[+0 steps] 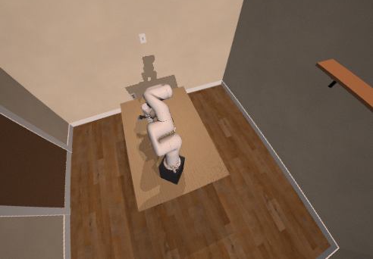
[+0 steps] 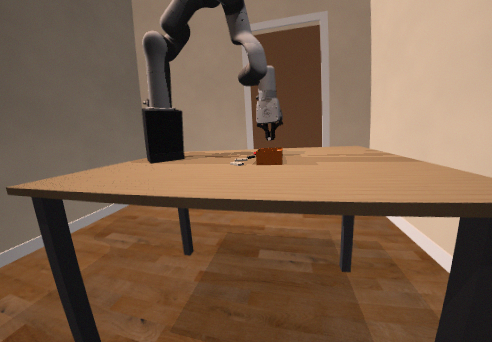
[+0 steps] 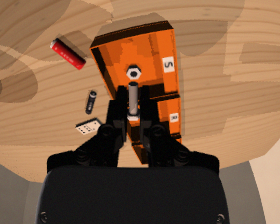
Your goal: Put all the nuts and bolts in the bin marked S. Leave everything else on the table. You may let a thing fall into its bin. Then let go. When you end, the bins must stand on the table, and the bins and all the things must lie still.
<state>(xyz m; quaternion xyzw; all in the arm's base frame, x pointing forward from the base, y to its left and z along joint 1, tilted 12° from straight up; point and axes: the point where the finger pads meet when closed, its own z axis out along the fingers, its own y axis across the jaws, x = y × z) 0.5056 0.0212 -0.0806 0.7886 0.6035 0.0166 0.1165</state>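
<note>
Right now my hand is 1 cm to the left of the grey nut and 8 cm above it. Also, from my hand: grey metal bolt (1 cm to the right, 2 cm below); red cylinder (7 cm behind, 4 cm to the left, 8 cm below); orange bin (8 cm to the right, 7 cm below).
</note>
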